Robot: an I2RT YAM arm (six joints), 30 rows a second.
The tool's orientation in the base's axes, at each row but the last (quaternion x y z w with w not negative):
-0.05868 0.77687 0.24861 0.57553
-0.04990 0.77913 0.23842 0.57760
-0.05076 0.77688 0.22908 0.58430
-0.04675 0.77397 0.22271 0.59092
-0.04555 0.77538 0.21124 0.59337
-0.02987 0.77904 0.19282 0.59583
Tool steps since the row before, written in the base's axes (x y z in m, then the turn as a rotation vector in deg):
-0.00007 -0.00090 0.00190 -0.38 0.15 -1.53
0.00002 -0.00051 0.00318 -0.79 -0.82 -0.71
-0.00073 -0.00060 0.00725 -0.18 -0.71 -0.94
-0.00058 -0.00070 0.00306 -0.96 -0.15 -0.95
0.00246 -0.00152 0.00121 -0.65 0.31 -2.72
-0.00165 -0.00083 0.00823 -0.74 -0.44 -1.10
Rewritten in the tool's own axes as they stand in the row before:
-0.00191 -0.00015 -0.00088 1.57 -0.21 0.07
-0.00305 0.00054 -0.00090 0.75 -0.67 -0.89
-0.00664 0.00187 -0.00243 0.80 -0.85 -0.25
-0.00282 0.00045 -0.00142 1.15 -0.09 -0.73
-0.00213 -0.00184 0.00139 2.80 -0.25 0.09
-0.00741 0.00187 -0.00357 1.17 -0.49 -0.59

